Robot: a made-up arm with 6 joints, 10 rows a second.
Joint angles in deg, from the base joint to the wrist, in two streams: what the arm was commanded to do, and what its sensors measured. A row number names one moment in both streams.
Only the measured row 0 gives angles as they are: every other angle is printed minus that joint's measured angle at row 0.
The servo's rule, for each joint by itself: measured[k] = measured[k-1] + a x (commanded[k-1-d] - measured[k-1]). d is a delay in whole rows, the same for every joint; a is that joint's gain. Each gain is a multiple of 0.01, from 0.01 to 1. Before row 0 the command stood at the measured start. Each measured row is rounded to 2 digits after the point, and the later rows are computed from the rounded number. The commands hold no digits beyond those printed.
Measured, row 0:
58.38 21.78 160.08 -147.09 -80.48 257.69
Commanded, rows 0 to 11:
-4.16 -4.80 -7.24 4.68 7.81 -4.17
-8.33 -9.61 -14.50 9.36 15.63 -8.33
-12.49 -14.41 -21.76 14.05 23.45 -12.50
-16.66 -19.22 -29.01 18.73 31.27 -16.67
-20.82 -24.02 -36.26 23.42 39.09 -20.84
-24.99 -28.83 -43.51 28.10 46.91 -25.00
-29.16 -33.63 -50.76 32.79 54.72 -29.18
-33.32 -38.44 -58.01 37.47 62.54 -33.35
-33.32 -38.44 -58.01 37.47 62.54 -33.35
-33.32 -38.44 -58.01 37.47 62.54 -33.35
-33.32 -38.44 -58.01 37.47 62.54 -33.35
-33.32 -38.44 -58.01 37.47 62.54 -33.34
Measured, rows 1 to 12:
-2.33 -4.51 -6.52 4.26 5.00 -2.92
-5.69 -9.30 -13.70 8.90 11.80 -6.71
-9.50 -14.10 -20.95 13.59 19.26 -10.76
-13.51 -18.91 -28.20 18.27 26.95 -14.90
-17.60 -23.71 -35.45 22.96 34.72 -19.06
-21.74 -28.52 -42.70 27.64 42.52 -23.22
-25.90 -33.32 -49.95 32.33 50.33 -27.39
-30.06 -38.13 -57.20 37.01 58.14 -31.56
-31.89 -38.42 -57.93 37.43 60.96 -32.81
-32.69 -38.44 -58.00 37.47 61.97 -33.19
-33.04 -38.44 -58.01 37.47 62.33 -33.30
-33.20 -38.44 -58.01 37.47 62.46 -33.33
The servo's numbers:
d 0
a 0.56 0.94 0.90 0.91 0.64 0.70

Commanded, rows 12 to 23:
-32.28 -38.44 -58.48 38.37 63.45 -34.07
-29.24 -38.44 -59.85 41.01 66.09 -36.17
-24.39 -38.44 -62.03 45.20 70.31 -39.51
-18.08 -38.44 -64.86 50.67 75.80 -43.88
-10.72 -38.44 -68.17 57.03 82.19 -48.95
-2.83 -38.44 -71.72 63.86 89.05 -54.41
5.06 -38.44 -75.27 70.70 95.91 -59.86
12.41 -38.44 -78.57 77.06 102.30 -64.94
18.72 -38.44 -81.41 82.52 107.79 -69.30
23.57 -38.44 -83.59 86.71 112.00 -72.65
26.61 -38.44 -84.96 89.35 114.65 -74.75
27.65 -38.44 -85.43 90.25 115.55 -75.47
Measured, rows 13 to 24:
-32.68 -38.44 -58.43 38.29 63.09 -33.85
-30.75 -38.44 -59.71 40.77 65.01 -35.47
-27.19 -38.44 -61.80 44.80 68.40 -38.30
-22.09 -38.44 -64.55 50.14 73.14 -42.21
-15.72 -38.44 -67.81 56.41 78.93 -46.93
-8.50 -38.44 -71.33 63.19 85.41 -52.17
-0.91 -38.44 -74.88 70.02 92.13 -57.55
6.55 -38.44 -78.20 76.43 98.64 -62.72
13.37 -38.44 -81.09 81.97 104.50 -67.33
19.08 -38.44 -83.34 86.28 109.30 -71.05
23.30 -38.44 -84.80 89.07 112.72 -73.64
25.74 -38.44 -85.37 90.14 114.53 -74.92

